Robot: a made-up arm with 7 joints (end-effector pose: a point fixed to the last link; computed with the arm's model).
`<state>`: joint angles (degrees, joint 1 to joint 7).
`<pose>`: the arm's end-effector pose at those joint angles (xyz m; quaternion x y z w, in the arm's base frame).
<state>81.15 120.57 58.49 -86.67 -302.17 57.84 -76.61</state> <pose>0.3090 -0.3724 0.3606 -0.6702 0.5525 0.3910 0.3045</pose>
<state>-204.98 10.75 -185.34 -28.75 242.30 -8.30 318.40</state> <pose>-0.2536 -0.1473 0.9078 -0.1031 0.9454 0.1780 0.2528</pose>
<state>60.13 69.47 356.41 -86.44 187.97 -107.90 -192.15</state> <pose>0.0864 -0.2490 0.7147 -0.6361 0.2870 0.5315 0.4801</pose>
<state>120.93 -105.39 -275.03 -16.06 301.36 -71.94 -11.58</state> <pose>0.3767 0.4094 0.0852 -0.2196 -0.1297 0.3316 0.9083</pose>
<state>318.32 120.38 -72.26 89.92 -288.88 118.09 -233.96</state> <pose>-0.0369 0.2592 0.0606 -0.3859 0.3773 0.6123 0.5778</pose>
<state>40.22 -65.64 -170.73 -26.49 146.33 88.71 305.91</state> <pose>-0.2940 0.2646 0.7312 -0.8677 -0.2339 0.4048 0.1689</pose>
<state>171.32 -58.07 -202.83 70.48 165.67 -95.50 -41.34</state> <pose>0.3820 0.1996 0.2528 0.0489 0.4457 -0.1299 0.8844</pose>
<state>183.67 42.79 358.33 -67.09 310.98 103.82 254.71</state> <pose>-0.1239 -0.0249 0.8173 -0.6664 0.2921 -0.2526 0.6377</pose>
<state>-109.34 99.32 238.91 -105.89 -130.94 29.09 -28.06</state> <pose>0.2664 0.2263 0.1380 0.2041 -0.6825 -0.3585 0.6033</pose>
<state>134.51 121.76 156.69 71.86 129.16 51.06 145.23</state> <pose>-0.4383 -0.3244 0.3744 0.1572 0.7589 0.6222 0.1109</pose>
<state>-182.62 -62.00 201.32 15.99 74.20 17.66 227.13</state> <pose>0.6197 -0.0335 0.5509 -0.7701 -0.1510 0.5226 0.3331</pose>
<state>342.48 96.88 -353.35 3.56 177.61 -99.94 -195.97</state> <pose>0.5353 0.1385 0.1615 -0.1585 -0.0864 -0.9835 0.0099</pose>
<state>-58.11 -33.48 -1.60 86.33 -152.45 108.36 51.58</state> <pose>-0.0073 0.0319 0.7866 -0.0235 0.8581 0.2362 0.4553</pose>
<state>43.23 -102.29 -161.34 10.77 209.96 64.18 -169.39</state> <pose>-0.4725 0.3936 0.1842 0.4093 0.7198 0.2837 0.4836</pose>
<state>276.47 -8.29 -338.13 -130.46 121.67 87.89 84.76</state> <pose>-0.0165 -0.2258 0.3445 -0.4777 -0.2460 0.7188 0.4411</pose>
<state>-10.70 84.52 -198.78 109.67 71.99 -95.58 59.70</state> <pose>0.2104 -0.1319 0.5964 -0.4205 -0.4388 -0.1965 0.7694</pose>
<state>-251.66 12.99 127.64 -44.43 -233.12 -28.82 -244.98</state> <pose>0.0707 -0.3312 0.8441 -0.4145 0.8182 0.3122 0.2475</pose>
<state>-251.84 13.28 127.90 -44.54 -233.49 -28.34 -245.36</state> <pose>0.0710 -0.3347 0.8417 -0.4194 0.8135 0.3169 0.2486</pose>
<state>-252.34 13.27 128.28 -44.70 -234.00 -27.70 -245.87</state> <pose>0.0739 -0.3356 0.8404 -0.4281 0.8075 0.3215 0.2474</pose>
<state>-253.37 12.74 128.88 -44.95 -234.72 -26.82 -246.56</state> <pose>0.0810 -0.3322 0.8411 -0.4424 0.7997 0.3259 0.2418</pose>
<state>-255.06 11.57 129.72 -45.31 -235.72 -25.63 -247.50</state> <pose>0.0930 -0.3231 0.8442 -0.4640 0.7890 0.3298 0.2312</pose>
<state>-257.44 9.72 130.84 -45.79 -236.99 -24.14 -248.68</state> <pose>0.1094 -0.3074 0.8496 -0.4924 0.7749 0.3330 0.2151</pose>
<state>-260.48 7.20 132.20 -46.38 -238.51 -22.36 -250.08</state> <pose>0.1287 -0.2842 0.8570 -0.5269 0.7568 0.3349 0.1936</pose>
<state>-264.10 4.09 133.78 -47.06 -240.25 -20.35 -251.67</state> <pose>0.1486 -0.2537 0.8657 -0.5660 0.7344 0.3348 0.1679</pose>
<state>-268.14 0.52 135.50 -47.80 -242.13 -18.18 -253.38</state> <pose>0.1665 -0.2166 0.8749 -0.6076 0.7079 0.3324 0.1388</pose>
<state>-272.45 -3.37 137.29 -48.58 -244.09 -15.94 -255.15</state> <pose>0.1802 -0.1744 0.8837 -0.6496 0.6777 0.3273 0.1080</pose>
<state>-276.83 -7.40 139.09 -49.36 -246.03 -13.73 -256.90</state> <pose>0.1879 -0.1296 0.8914 -0.6898 0.6451 0.3196 0.0768</pose>
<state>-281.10 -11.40 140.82 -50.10 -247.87 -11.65 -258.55</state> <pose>0.1892 -0.0848 0.8975 -0.7264 0.6119 0.3095 0.0469</pose>
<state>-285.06 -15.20 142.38 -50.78 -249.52 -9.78 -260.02</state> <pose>0.1849 -0.0427 0.9019 -0.7581 0.5799 0.2977 0.0192</pose>
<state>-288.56 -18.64 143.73 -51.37 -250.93 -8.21 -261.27</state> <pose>0.1764 -0.0053 0.9046 0.7842 -0.5511 -0.2852 0.0048</pose>
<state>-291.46 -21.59 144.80 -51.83 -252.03 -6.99 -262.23</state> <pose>0.1658 0.0258 0.9059 0.8043 -0.5273 -0.2727 0.0247</pose>
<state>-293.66 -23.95 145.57 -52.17 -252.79 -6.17 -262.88</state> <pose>0.1553 0.0500 0.9063 0.8185 -0.5100 -0.2614 0.0398</pose>
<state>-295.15 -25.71 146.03 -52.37 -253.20 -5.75 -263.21</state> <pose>0.1465 0.0677 0.9063 0.8272 -0.4999 -0.2515 0.0504</pose>
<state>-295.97 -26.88 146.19 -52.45 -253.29 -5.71 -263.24</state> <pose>0.1403 0.0794 0.9062 0.8312 -0.4965 -0.2436 0.0568</pose>
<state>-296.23 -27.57 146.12 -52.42 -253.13 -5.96 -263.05</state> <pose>0.1366 0.0866 0.9061 0.8315 -0.4987 -0.2372 0.0597</pose>
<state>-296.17 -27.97 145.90 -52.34 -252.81 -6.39 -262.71</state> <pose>0.1347 0.0910 0.9061 0.8296 -0.5042 -0.2320 0.0608</pose>
